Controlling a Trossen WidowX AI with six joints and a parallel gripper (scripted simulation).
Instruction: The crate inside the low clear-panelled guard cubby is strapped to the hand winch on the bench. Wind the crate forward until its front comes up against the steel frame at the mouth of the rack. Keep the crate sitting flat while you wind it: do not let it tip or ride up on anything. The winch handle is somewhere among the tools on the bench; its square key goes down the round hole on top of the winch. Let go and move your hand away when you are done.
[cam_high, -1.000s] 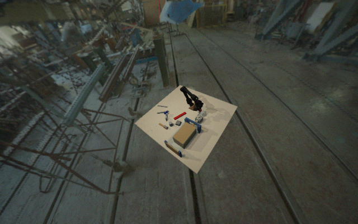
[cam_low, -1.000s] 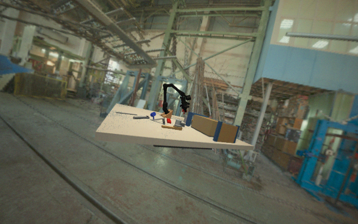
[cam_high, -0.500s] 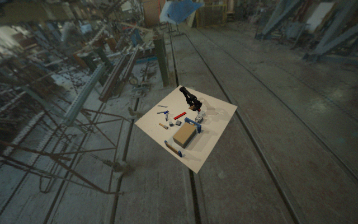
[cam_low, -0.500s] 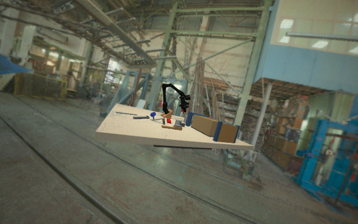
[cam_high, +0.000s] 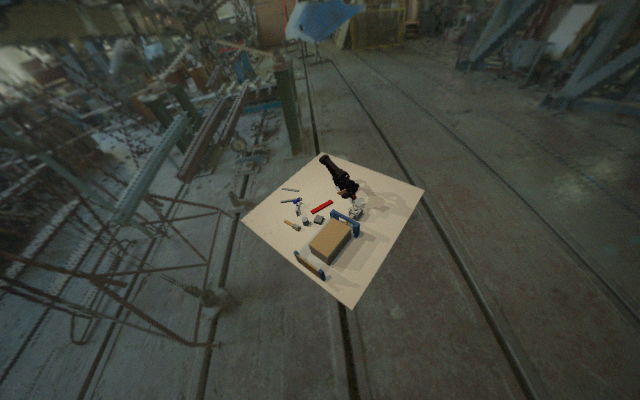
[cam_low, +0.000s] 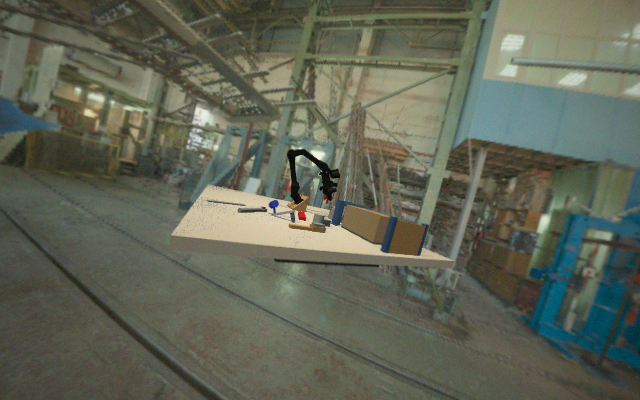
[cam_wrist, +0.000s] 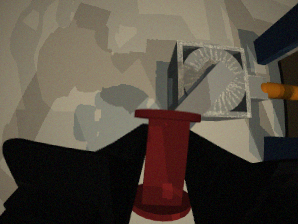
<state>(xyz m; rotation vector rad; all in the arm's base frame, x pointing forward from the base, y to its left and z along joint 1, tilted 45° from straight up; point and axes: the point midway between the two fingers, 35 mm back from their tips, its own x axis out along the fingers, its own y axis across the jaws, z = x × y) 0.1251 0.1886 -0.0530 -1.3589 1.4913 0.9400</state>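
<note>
My gripper tip is 23 cm short of the blue steel frame, 5 cm to the right of it and 3 cm above it. Also, from my gripper tip: red knob (2 cm to the right); then winch handle (2 cm ahead, 1 cm to the left, 3 cm below); then grey winch (5 cm ahead, 5 cm to the left, 10 cm below).
</note>
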